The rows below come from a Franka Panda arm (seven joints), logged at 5 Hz.
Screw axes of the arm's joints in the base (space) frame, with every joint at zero. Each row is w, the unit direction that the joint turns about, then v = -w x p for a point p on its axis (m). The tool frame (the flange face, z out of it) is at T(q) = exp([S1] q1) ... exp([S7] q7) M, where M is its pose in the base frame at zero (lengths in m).
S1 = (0, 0, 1, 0, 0, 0)
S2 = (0, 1, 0, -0.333, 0, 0)
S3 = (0, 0, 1, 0, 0, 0)
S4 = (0, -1, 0, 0.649, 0, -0.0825)
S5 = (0, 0, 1, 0, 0, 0)
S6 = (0, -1, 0, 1.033, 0, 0)
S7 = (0, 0, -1, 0, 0.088, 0)
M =
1 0 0 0.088
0 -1 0 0
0 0 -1 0.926
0 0 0 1
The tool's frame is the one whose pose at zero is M.
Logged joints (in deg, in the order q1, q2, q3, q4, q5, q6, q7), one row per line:
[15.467, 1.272, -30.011, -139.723, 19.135, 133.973, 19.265]
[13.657, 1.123, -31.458, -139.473, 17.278, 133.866, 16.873]
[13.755, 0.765, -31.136, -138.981, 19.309, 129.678, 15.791]
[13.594, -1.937, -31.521, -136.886, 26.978, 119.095, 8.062]
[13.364, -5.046, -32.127, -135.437, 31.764, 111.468, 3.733]
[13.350, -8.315, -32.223, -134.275, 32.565, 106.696, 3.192]
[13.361, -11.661, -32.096, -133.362, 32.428, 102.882, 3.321]
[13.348, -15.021, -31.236, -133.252, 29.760, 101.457, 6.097]
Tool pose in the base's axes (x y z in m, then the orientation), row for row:
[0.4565, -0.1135, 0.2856, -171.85, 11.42, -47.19]
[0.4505, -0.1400, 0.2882, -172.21, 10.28, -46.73]
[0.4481, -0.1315, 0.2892, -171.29, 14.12, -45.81]
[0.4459, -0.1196, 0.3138, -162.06, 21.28, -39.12]
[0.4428, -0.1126, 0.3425, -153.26, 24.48, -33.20]
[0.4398, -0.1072, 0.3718, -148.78, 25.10, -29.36]
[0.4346, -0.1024, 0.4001, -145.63, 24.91, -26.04]
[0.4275, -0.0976, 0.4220, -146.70, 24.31, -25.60]
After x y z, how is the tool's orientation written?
As angles about the fixed x, y, z axes (roll, pitch, yaw), in degrees.
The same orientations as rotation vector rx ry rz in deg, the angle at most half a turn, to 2 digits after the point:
[-153.17, 68.20, 10.58]
[-154.31, 67.79, 9.37]
[-152.26, 66.03, 14.01]
[-144.54, 56.23, 19.25]
[-138.14, 49.06, 20.49]
[-135.58, 44.68, 20.59]
[-134.22, 40.85, 20.37]
[-135.67, 40.15, 20.30]

